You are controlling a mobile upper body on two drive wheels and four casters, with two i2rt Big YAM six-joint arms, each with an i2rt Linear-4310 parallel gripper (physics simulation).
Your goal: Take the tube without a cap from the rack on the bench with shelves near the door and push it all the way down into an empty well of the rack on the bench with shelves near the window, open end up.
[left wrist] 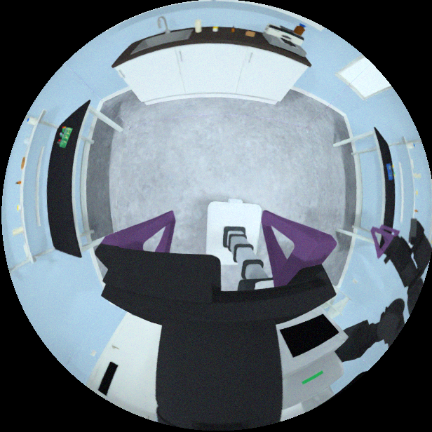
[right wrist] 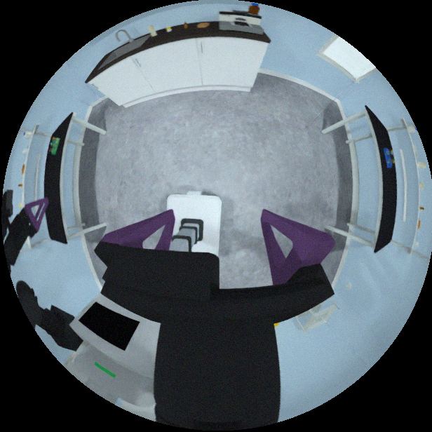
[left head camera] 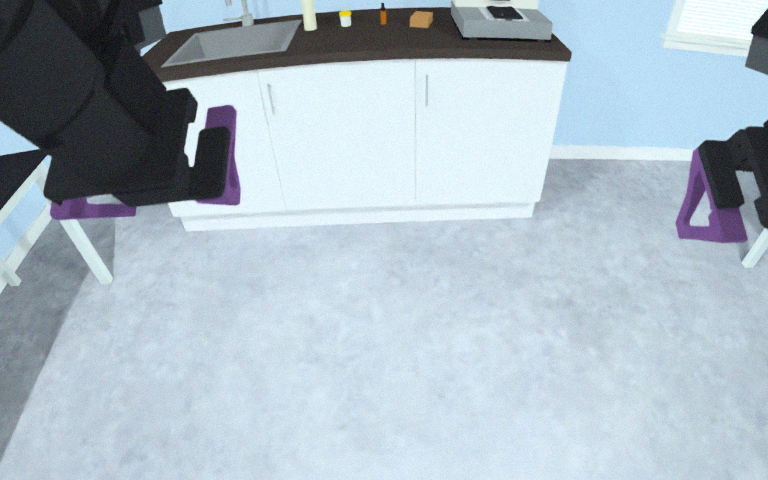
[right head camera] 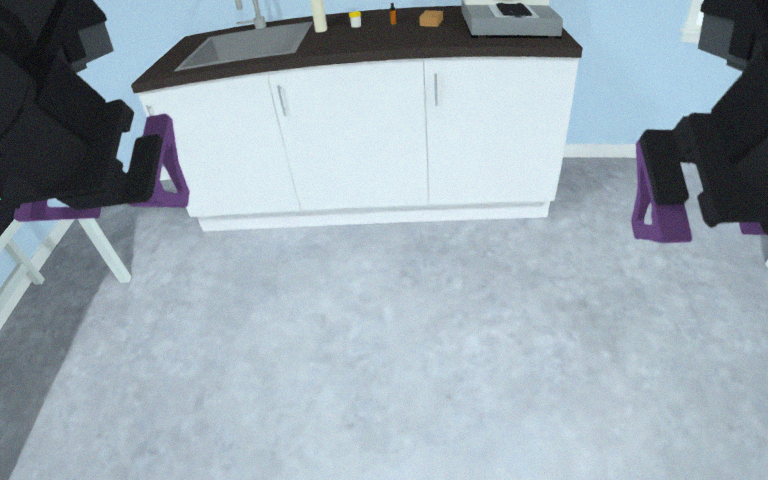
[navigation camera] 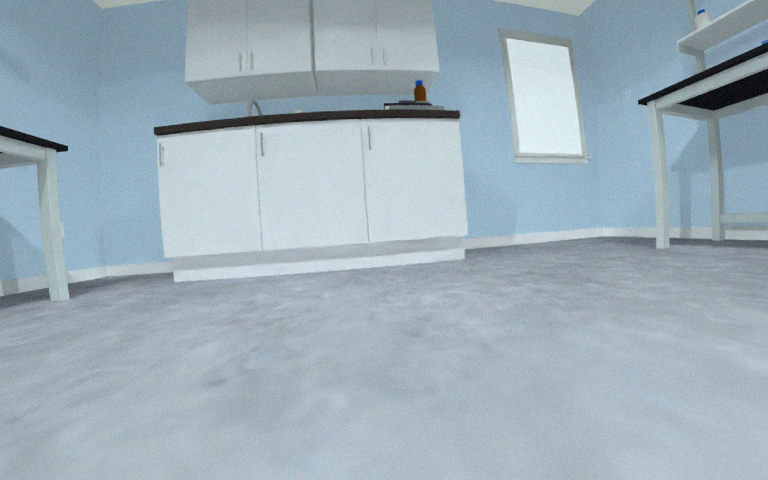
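Note:
A green rack [left wrist: 65, 136] [right wrist: 54, 146] with small tubes stands on the black bench [left wrist: 61, 200] [right wrist: 53, 200] at the left of both wrist views. A blue rack [left wrist: 390, 171] [right wrist: 389, 158] stands on the black bench [left wrist: 388, 200] [right wrist: 386, 215] at the right, on the window's side. The tubes are too small to tell which has no cap or which wells are empty. My left gripper [left head camera: 161, 204] [right head camera: 110, 206] [left wrist: 218, 215] and my right gripper [right head camera: 713, 230] [right wrist: 217, 213] are open and empty, far from both racks.
A white counter cabinet [left head camera: 351, 135] [right head camera: 362, 135] [navigation camera: 311, 186] with a sink [left head camera: 237, 42] [right head camera: 246, 45] stands ahead. The window [navigation camera: 543, 96] is right of it. Bench ends [navigation camera: 28, 139] [navigation camera: 702, 76] show at both sides of the navigation view.

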